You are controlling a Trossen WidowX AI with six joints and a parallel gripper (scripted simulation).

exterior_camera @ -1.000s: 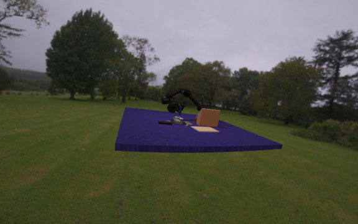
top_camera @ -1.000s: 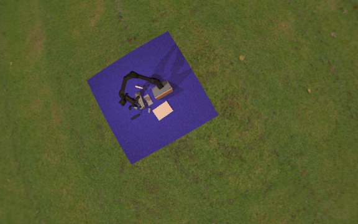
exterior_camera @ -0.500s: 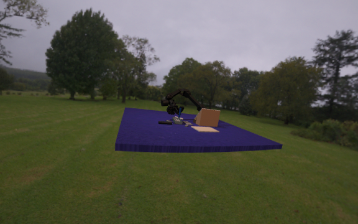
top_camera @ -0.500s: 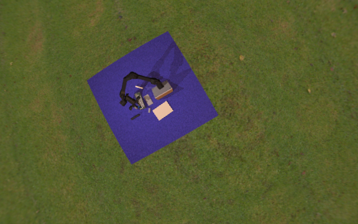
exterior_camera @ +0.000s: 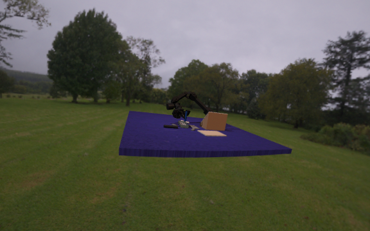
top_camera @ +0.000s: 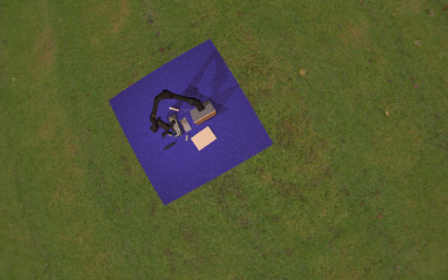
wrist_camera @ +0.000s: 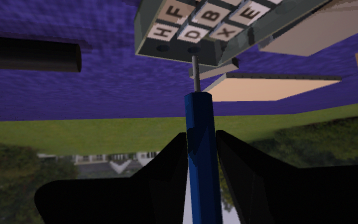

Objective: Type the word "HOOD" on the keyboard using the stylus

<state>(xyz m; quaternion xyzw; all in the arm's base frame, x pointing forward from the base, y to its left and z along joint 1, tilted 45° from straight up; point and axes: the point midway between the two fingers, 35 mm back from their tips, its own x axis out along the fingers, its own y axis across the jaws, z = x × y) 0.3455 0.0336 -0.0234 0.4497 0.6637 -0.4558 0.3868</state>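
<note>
My gripper tip is now 110 mm past the grey slab, 80 mm above it and 40 mm to the left of it. Round my gripper tip: grey stylus tip 50 mm below; blue stylus 10 mm below; black bar 150 mm ahead, 70 mm below, 50 mm to the left.
</note>
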